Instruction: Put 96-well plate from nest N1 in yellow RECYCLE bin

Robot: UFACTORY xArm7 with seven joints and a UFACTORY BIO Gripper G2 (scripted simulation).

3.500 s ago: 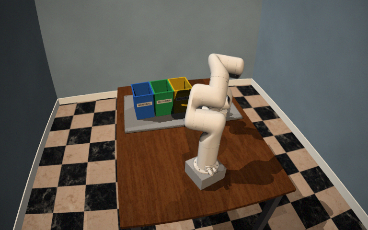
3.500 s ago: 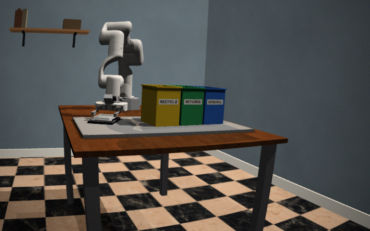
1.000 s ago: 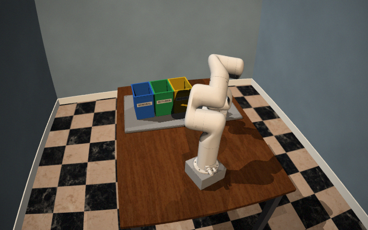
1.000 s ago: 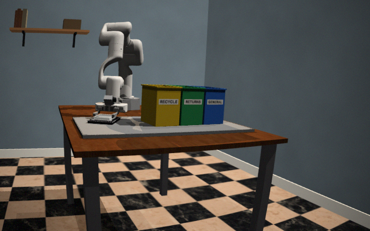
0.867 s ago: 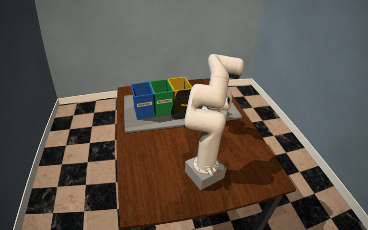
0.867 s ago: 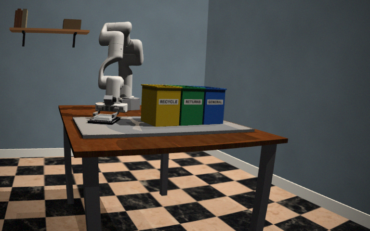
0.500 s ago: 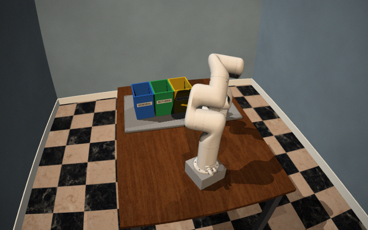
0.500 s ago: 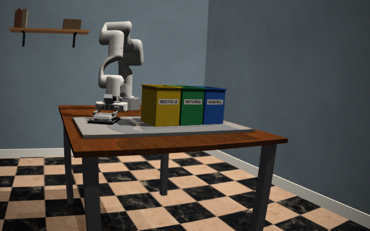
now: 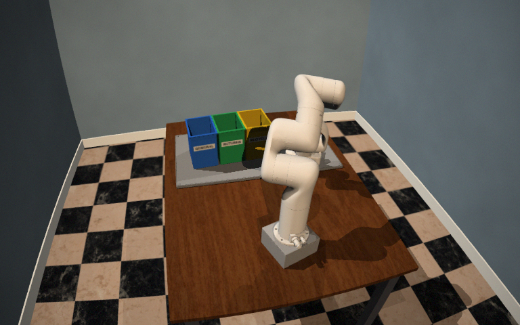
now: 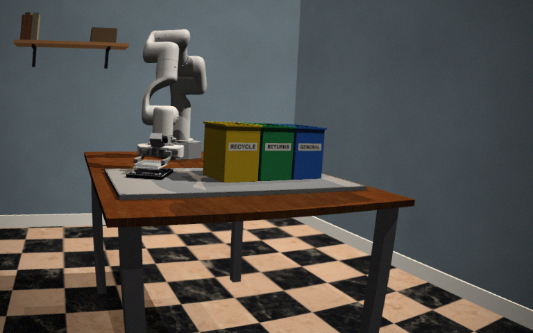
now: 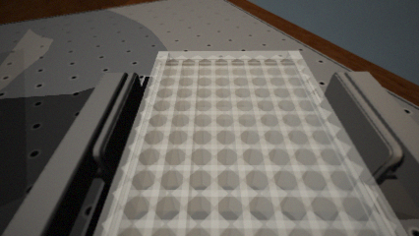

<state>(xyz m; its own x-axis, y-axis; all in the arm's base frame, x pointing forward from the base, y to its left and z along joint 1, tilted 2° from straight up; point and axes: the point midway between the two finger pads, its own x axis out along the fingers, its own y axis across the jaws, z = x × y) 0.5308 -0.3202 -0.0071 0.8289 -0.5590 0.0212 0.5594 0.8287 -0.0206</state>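
The black plate nest lies 4 cm below my hand. Also, from my hand: yellow recycle bin 11 cm ahead, 24 cm to the left, 4 cm above; then 96-well plate 1 cm below; then green returns bin 11 cm ahead, 37 cm to the left, 4 cm above.
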